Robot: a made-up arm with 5 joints. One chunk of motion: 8 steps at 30 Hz.
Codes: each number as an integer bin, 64 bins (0 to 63) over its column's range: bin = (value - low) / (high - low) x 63, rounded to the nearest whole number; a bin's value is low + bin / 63 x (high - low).
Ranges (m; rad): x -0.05..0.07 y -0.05..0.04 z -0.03..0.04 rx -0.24..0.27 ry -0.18..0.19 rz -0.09..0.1
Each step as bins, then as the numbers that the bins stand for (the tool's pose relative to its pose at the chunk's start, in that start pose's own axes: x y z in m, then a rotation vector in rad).
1 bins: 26 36 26 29 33 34
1 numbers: -0.0005 0.0014 -0.0011 -0.0052 0.0138 0.0125
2 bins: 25 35 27 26 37 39
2 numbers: -0.0024 0.0000 0.0000 -0.0295 0.0373 0.0276
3 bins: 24 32 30 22 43 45
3 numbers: -0.0043 -0.0043 0.0033 -0.0619 0.0725 0.0457
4 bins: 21 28 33 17 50 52
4 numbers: -0.0100 -0.0100 0.0067 -0.1024 0.1137 0.0668
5 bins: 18 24 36 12 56 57
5 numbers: -0.0157 -0.0157 0.0100 -0.1429 0.1489 0.0819
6 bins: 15 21 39 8 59 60
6 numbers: -0.0214 -0.0200 0.0133 -0.1752 0.1665 0.0910
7 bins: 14 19 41 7 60 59
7 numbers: -0.0233 -0.0229 0.0156 -0.1833 0.1724 0.0879
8 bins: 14 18 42 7 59 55
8 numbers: -0.0233 -0.0243 0.0167 -0.1833 0.1665 0.0759
